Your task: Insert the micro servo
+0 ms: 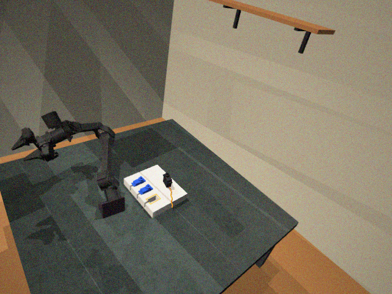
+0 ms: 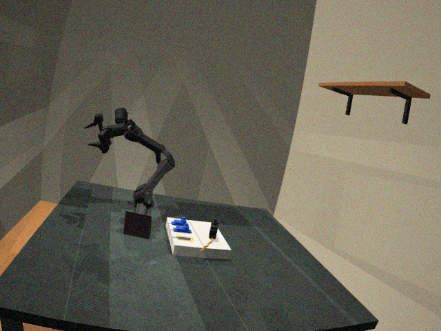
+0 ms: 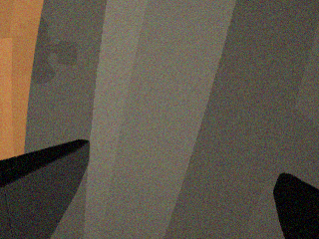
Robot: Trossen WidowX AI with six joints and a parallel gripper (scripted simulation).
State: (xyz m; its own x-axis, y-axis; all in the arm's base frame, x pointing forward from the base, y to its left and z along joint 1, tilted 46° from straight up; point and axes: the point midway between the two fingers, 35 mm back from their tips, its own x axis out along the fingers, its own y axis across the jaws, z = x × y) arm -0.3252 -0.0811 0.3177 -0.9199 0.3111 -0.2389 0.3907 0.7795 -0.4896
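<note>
Right now the white deck is 64 cm ahead of my gripper tip, 16 cm to the right of it and 34 cm below it.
</note>
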